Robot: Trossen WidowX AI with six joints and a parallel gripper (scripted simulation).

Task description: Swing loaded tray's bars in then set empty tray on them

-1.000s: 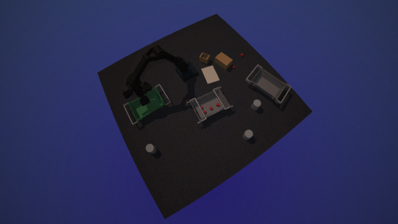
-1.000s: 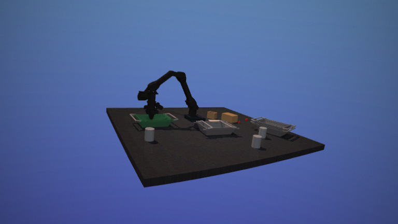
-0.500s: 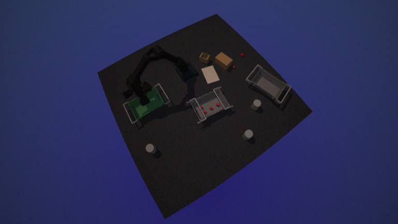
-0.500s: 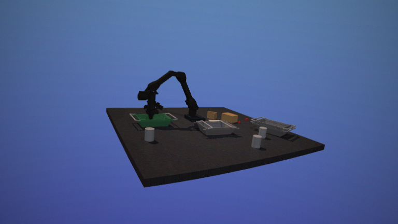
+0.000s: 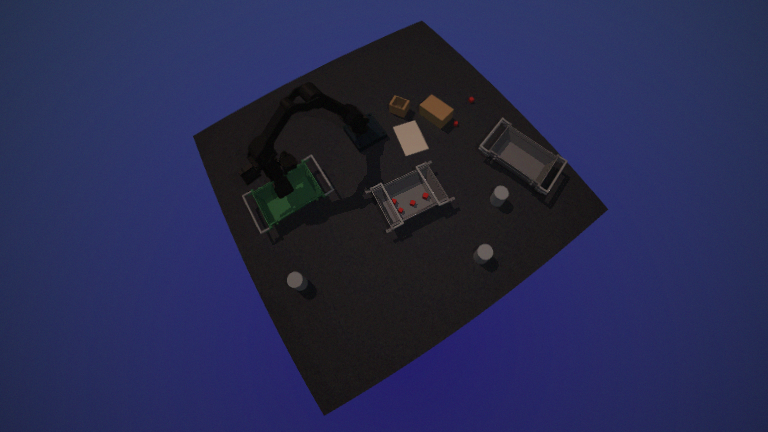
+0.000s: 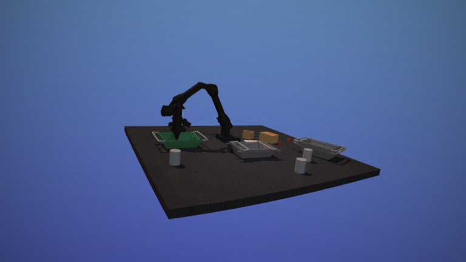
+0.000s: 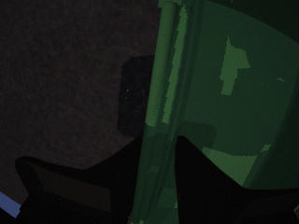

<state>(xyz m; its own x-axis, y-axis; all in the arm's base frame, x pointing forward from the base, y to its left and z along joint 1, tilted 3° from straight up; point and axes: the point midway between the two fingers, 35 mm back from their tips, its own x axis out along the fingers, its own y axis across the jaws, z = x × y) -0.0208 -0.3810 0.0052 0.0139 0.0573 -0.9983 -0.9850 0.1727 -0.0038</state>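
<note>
My gripper tip is now 7 cm short of the green tray, 3 cm below it and 1 cm to the left of it. The rest, counted from my gripper tip: beige sheet (51 cm to the left, 19 cm ahead, 2 cm below).
</note>
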